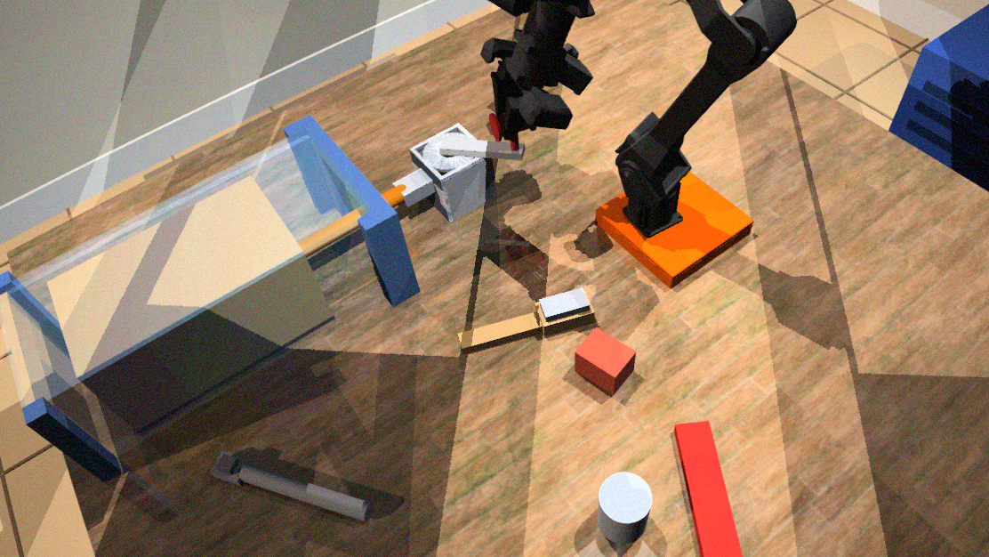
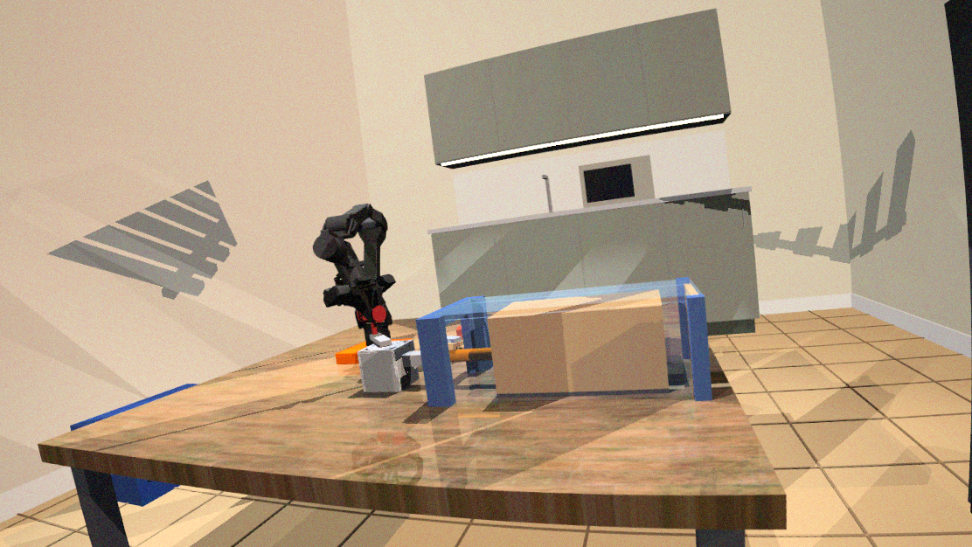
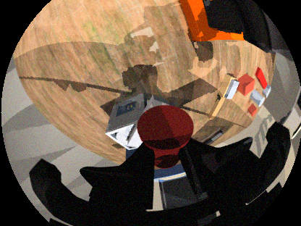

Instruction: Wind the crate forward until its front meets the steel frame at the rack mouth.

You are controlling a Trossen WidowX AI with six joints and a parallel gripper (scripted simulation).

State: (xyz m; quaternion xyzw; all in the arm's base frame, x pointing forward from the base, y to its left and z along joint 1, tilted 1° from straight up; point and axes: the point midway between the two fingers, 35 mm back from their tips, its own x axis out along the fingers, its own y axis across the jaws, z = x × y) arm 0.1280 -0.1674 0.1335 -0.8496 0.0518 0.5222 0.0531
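Now: gripper tip 10 mm short of the winch handle, 20 mm to the left of it and 30 mm above it. Also, from my gripper tip: red knob (10 mm behind); then wooden brush (90 mm ahead, 220 mm to the left, 110 mm below); then grey winch (50 mm ahead, 70 mm to the right, 100 mm below).
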